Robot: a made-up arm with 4 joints.
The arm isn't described. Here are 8 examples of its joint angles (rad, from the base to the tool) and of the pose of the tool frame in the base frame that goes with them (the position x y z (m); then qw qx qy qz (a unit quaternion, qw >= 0)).
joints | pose
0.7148 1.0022 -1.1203 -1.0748 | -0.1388 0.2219 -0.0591 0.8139 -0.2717 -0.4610 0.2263
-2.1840 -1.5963 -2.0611 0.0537 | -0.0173 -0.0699 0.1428 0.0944 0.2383 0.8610 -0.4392
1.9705 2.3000 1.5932 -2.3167 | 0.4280 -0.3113 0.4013 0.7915 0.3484 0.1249 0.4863
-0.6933 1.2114 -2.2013 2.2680 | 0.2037 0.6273 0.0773 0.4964 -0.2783 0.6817 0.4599
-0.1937 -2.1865 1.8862 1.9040 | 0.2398 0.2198 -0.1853 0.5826 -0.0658 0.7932 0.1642
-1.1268 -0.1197 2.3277 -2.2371 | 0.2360 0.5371 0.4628 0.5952 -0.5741 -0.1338 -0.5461
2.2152 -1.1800 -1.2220 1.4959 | -0.2600 -0.3765 0.1125 0.4490 0.5204 -0.7213 -0.0855
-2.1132 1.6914 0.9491 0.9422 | 0.0369 0.0474 0.2867 0.2742 -0.4086 -0.8070 0.3266
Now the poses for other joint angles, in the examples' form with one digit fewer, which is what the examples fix.
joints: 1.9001 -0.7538 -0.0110 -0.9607
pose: -0.260 -0.016 0.115 0.619 -0.569 0.020 0.541
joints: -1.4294 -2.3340 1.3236 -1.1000
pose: -0.122 0.004 -0.020 0.398 0.680 -0.616 0.012
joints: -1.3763 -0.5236 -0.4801 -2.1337
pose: -0.255 0.315 0.068 0.059 0.594 -0.741 -0.308
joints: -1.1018 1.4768 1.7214 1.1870
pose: -0.057 0.257 0.285 0.313 -0.464 -0.420 0.714
